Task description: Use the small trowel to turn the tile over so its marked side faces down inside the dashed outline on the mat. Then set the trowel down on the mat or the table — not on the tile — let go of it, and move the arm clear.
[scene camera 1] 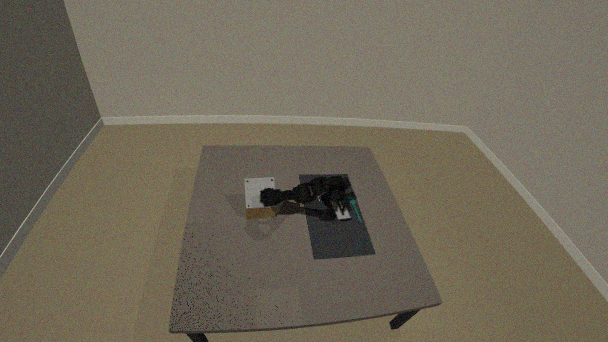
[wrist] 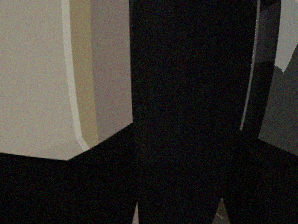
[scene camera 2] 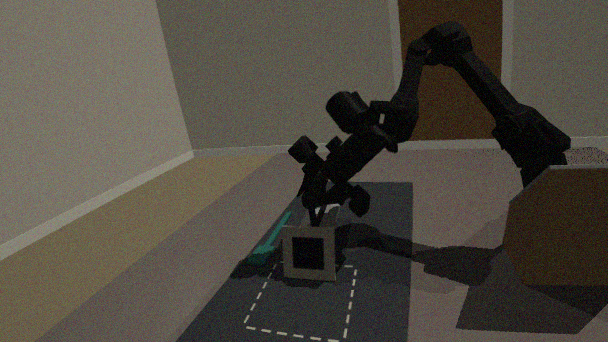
Scene:
same spot on dark mat: (scene camera 2: 378,244) = (scene camera 1: 316,211)

